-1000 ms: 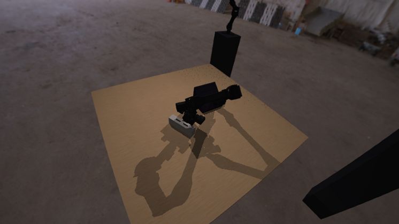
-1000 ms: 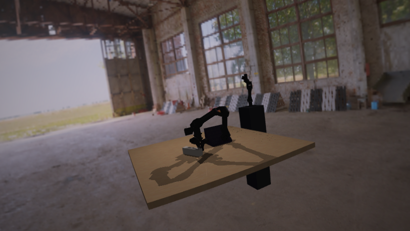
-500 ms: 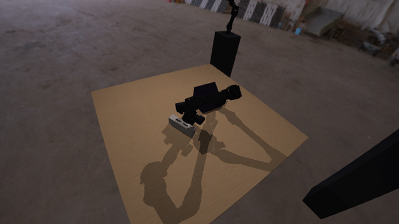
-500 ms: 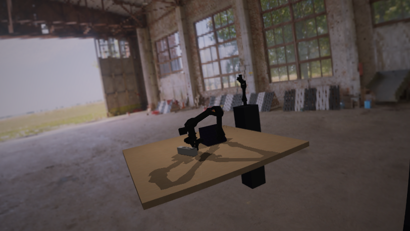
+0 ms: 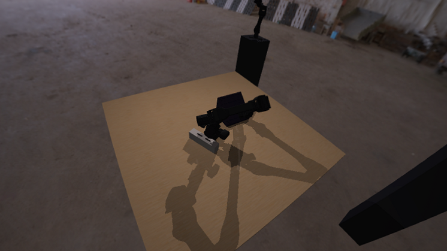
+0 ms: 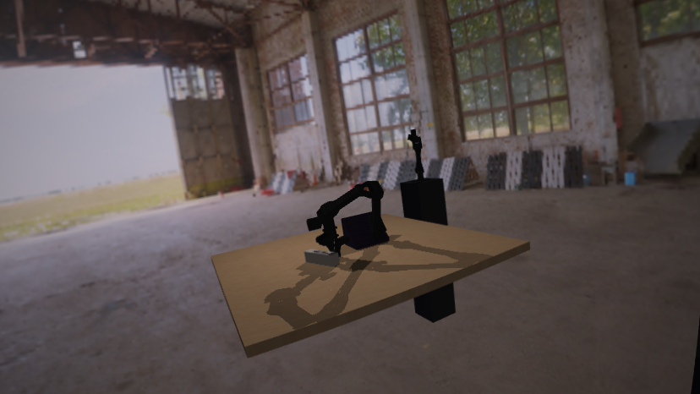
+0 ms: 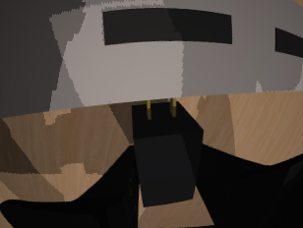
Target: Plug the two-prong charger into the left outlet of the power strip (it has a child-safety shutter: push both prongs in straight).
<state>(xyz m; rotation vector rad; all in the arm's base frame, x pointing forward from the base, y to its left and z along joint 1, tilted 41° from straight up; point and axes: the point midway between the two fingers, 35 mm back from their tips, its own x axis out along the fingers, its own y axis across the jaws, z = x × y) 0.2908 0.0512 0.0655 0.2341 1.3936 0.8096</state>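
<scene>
The two-prong charger is 2 cm ahead of my gripper tip, 1 cm to the left of it and 1 cm above it.
</scene>
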